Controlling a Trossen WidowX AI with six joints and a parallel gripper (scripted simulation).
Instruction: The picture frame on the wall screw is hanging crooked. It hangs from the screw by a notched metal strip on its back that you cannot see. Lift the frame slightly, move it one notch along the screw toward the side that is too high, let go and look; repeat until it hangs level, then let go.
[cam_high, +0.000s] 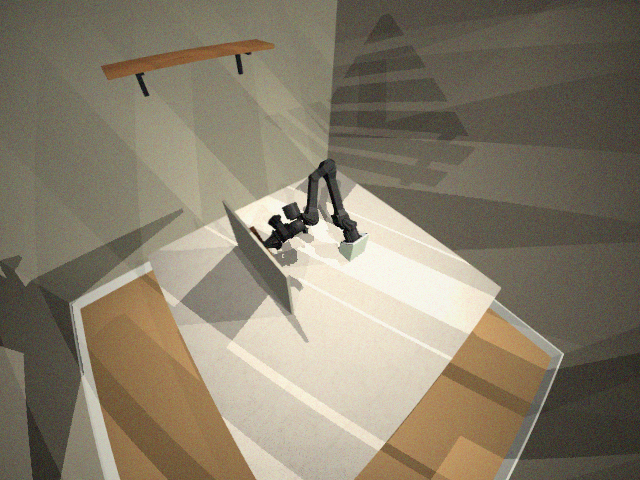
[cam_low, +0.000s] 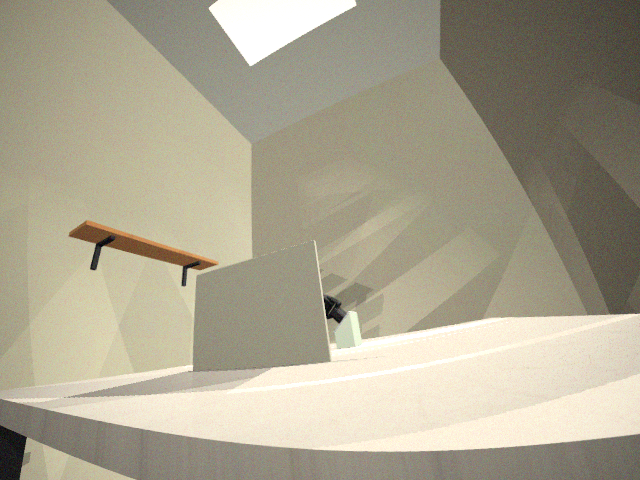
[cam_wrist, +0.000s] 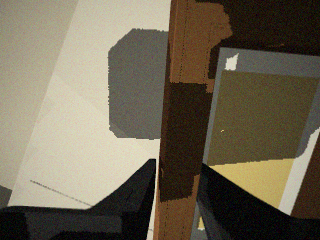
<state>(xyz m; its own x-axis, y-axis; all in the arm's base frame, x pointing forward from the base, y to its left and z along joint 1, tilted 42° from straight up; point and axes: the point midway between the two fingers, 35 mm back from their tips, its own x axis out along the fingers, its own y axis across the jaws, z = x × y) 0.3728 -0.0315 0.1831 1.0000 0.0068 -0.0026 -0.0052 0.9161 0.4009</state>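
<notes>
Now: gripper tip 10 mm short of the wooden picture frame, 20 mm to the left of it and 50 mm above it. From my gripper tip the other things lie so: upright wall panel: 20 mm ahead, 10 mm to the right, 60 mm below.
</notes>
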